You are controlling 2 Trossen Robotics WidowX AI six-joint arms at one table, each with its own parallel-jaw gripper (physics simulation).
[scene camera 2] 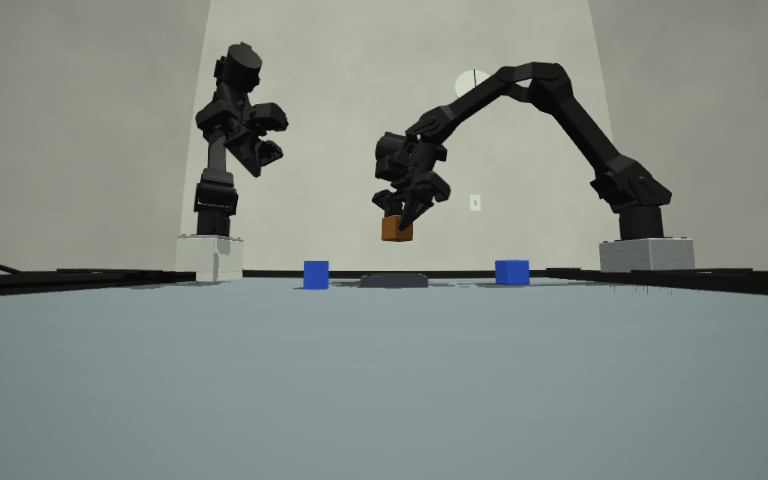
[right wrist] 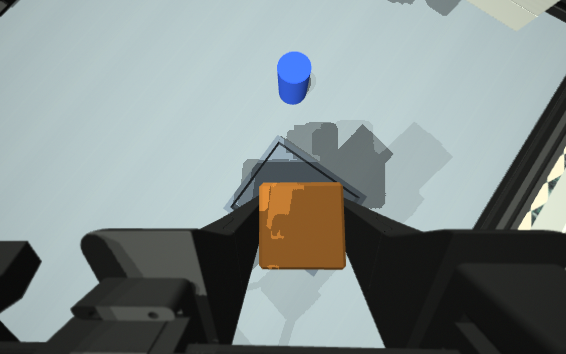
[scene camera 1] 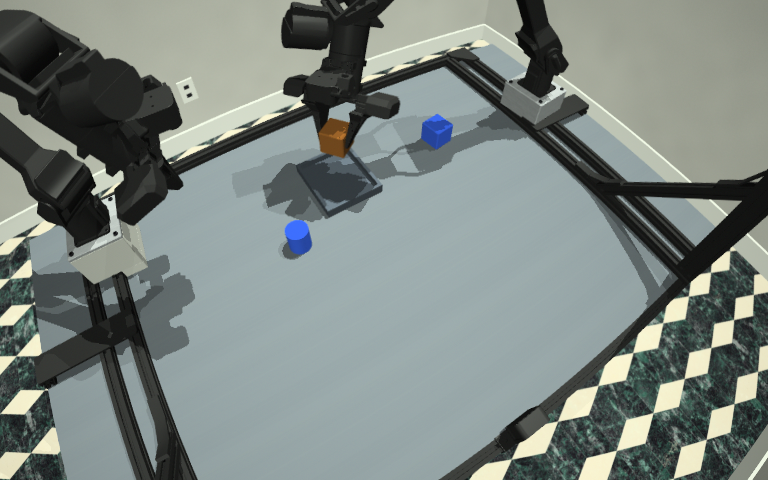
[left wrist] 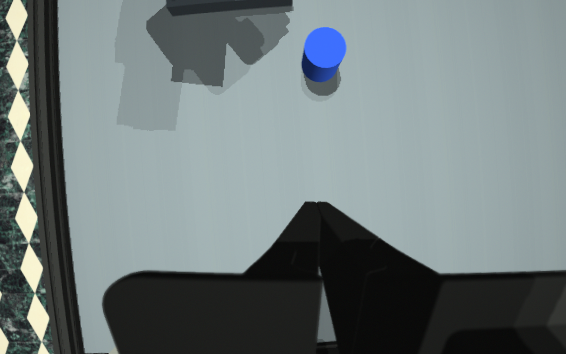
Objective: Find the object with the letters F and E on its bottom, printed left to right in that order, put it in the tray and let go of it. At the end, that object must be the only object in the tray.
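Places are measured from the left arm's base along level axes (x ahead, y left, z up), in metres.
Pixels of known places: left gripper, fingertip midpoint: point(scene camera 2: 257, 176) point(scene camera 1: 180, 186) point(left wrist: 314, 212); right gripper, fingertip midpoint: point(scene camera 2: 392, 231) point(right wrist: 298, 201) point(scene camera 1: 334, 144); left arm's base, origin of the base link: point(scene camera 2: 212, 237) point(scene camera 1: 91, 226); right arm's base, origin of the base link: point(scene camera 2: 642, 241) point(scene camera 1: 536, 85).
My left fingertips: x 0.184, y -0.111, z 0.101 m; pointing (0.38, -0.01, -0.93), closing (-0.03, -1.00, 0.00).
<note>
For each thing: its top centre in the pictures, then the offset to it from my left fingertips.
- orange cube, middle of its top: point(right wrist: 302, 225) point(scene camera 1: 335, 127) point(scene camera 2: 397, 217) dx +0.256, dy +0.069, dz -0.071 m
- tray, middle of its top: point(right wrist: 294, 202) point(scene camera 1: 337, 174) point(scene camera 2: 394, 275) dx +0.250, dy +0.068, dz -0.183 m
- blue cylinder, middle of its top: point(left wrist: 325, 47) point(right wrist: 294, 67) point(scene camera 1: 296, 229) point(scene camera 2: 316, 260) dx +0.132, dy -0.030, dz -0.157 m
- blue cube, middle of its top: point(scene camera 1: 437, 123) point(scene camera 2: 511, 260) dx +0.474, dy +0.075, dz -0.156 m
My right gripper point(scene camera 1: 334, 137) point(scene camera 2: 397, 225) point(right wrist: 298, 201) is shut on an orange cube point(scene camera 1: 334, 141) point(scene camera 2: 389, 229) point(right wrist: 302, 235), held in the air above the tray point(scene camera 1: 355, 202) point(scene camera 2: 394, 281) point(left wrist: 230, 6) point(right wrist: 325, 170). The cube's underside is hidden, and no letters show on its visible faces. The dark, shallow tray lies in shadow; no object shows inside it. My left gripper point(scene camera 1: 176, 182) point(scene camera 2: 257, 169) point(left wrist: 314, 212) is shut and empty, raised at the left. A blue cylinder point(scene camera 1: 298, 237) point(scene camera 2: 316, 275) point(left wrist: 325, 47) point(right wrist: 294, 67) stands upright outside the tray. A blue cube point(scene camera 1: 436, 131) point(scene camera 2: 512, 272) also sits outside it.
Black frame rails point(scene camera 1: 243, 138) point(left wrist: 47, 150) run along the table's edges. The left arm's pale base block point(scene camera 1: 110, 251) point(scene camera 2: 209, 257) and the right arm's base block point(scene camera 1: 532, 104) point(scene camera 2: 645, 254) stand at opposite sides. A dark diagonal frame bar crosses scene camera 1 at the lower right.
</note>
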